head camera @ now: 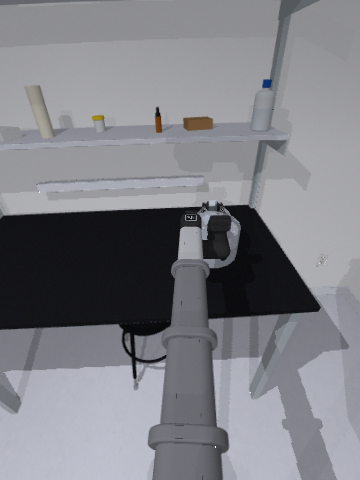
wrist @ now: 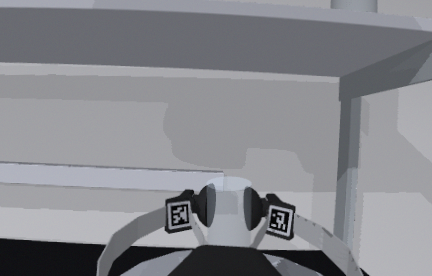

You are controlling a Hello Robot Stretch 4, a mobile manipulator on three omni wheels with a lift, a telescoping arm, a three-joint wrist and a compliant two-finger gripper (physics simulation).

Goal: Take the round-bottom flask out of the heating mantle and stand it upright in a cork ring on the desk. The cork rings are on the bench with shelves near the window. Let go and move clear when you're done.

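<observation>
The round-bottom flask's clear neck (head camera: 213, 204) (wrist: 229, 220) stands upright in the wrist view, with a pad pressed against each side. My gripper (head camera: 213, 207) (wrist: 229, 206) is shut on the flask neck, a little below its rim. The pale heating mantle (head camera: 234, 246) is partly hidden behind my wrist and arm, on the right part of the black bench top in the head view. The flask's round body is hidden by the gripper. No cork ring can be made out in these views.
A shelf (head camera: 140, 134) (wrist: 150, 40) runs above the bench, holding a beige cylinder (head camera: 40, 111), a yellow-lidded jar (head camera: 99, 124), an amber dropper bottle (head camera: 158, 123), a brown block (head camera: 198, 123) and a blue-capped bottle (head camera: 262, 110). A wall rail (head camera: 120, 184) (wrist: 100, 175) is behind. A stool (head camera: 145, 328) is under the bench.
</observation>
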